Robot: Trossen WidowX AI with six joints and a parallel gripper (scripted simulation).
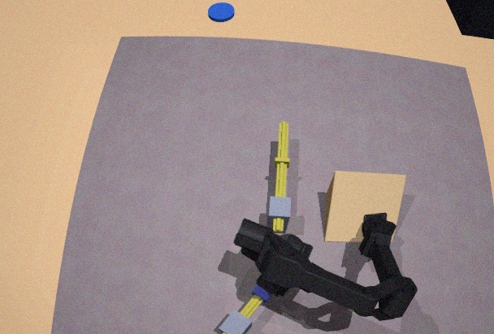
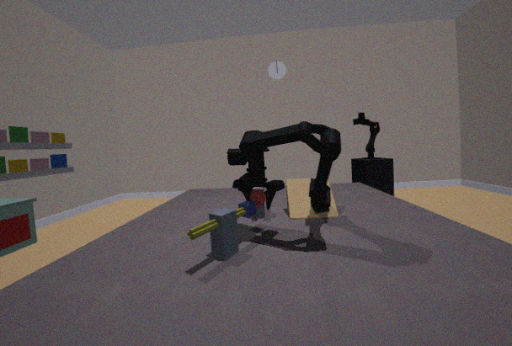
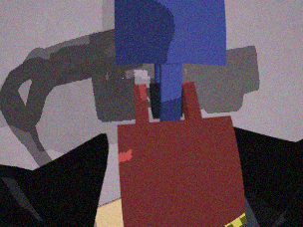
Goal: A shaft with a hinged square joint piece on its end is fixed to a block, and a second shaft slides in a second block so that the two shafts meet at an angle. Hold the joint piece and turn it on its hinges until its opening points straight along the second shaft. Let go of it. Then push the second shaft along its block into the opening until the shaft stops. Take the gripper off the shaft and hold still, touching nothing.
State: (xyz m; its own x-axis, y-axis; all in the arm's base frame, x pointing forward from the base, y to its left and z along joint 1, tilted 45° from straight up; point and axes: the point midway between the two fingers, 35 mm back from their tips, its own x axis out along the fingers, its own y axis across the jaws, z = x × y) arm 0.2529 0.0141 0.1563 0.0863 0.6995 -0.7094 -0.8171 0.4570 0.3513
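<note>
Right now the red joint piece is 4 cm above my gripper tip.
</note>
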